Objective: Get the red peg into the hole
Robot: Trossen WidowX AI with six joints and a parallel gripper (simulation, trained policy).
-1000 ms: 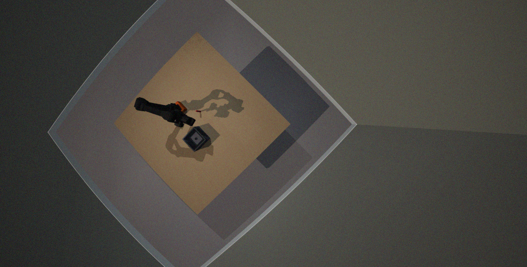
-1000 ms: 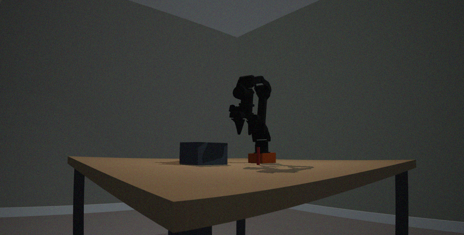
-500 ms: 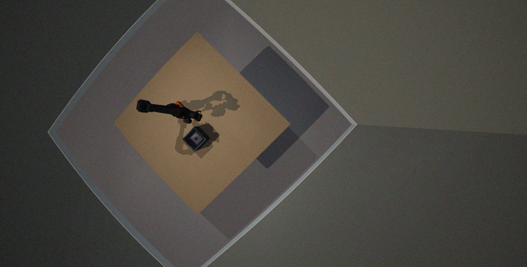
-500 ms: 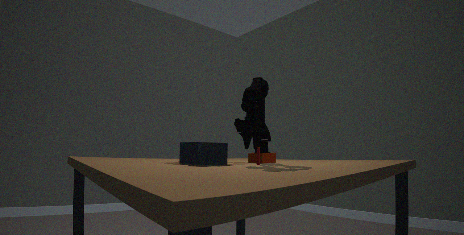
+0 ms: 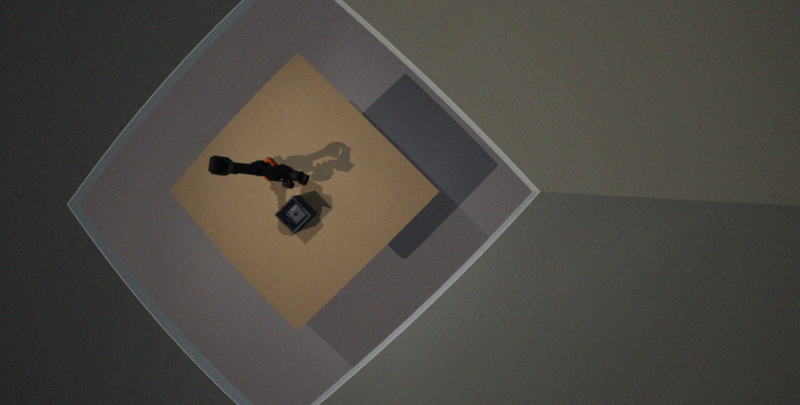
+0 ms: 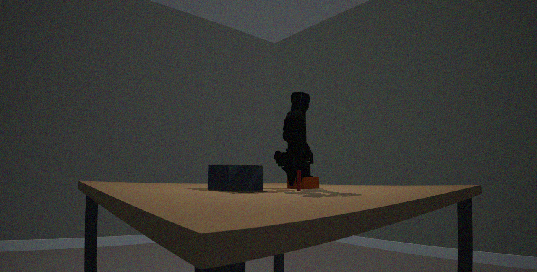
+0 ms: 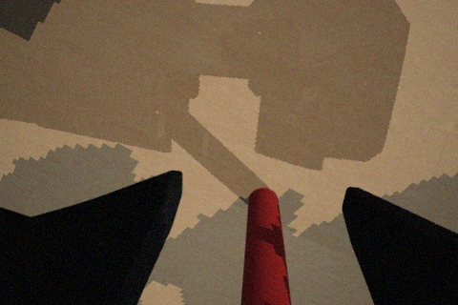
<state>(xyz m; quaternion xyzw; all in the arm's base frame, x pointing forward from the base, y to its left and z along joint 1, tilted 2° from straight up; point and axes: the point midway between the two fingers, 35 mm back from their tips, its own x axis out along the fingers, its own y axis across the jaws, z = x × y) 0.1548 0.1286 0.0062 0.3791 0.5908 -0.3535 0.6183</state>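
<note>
Right now the light grey plate is 18 cm ahead of my gripper tip, 16 cm to the right of it and 3 cm above it. The rest, counted from my gripper tip: dark blue box 18 cm ahead, 16 cm to the right, 1 cm above; then red peg 1 cm behind, 1 cm to the left, 2 cm above.
</note>
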